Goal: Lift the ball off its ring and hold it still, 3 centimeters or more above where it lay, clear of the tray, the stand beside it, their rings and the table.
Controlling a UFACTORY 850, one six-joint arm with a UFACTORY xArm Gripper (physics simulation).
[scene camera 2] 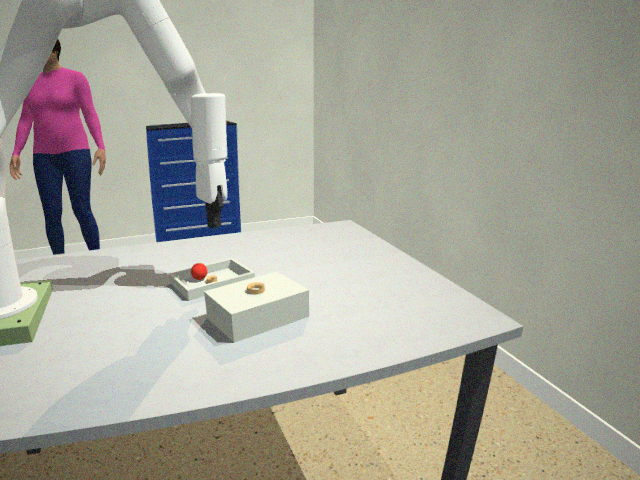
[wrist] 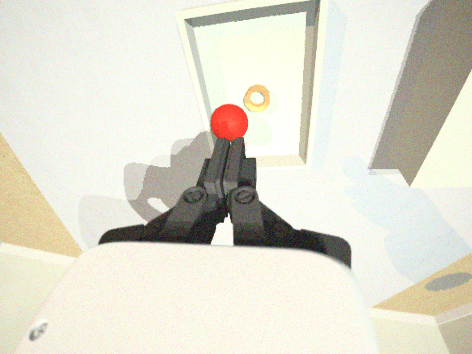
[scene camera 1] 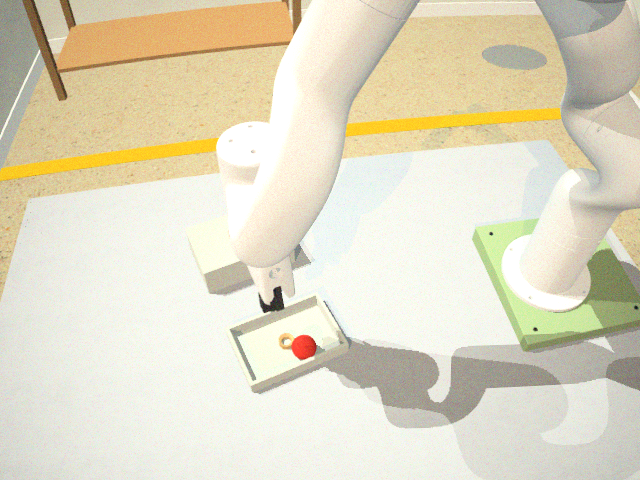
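Observation:
The red ball [scene camera 1: 303, 346] [scene camera 2: 199, 271] [wrist: 229, 122] lies in the shallow tray [scene camera 1: 281, 377] [scene camera 2: 222, 287] [wrist: 317, 75], off its ring and close to one long wall. The tray's small orange ring [scene camera 1: 280, 341] [scene camera 2: 211, 279] [wrist: 247, 99] is beside the ball, with nothing on it. My gripper [scene camera 1: 272, 310] [scene camera 2: 214, 225] [wrist: 233, 156] is shut and empty. Its fingertips hang well above the table level, apart from the ball. In the wrist view the tips appear just below the ball's image. The ball's contact with the tray wall is unclear.
The pale box-shaped stand [scene camera 1: 211, 253] [scene camera 2: 268, 312] [wrist: 425, 95] is beside the tray, taller than it. A second orange ring [scene camera 2: 255, 292] lies on its top. The arm's green base plate [scene camera 1: 524, 328] [scene camera 2: 20, 330] is on the table, and a blue cabinet [scene camera 2: 178, 198] stands beyond.

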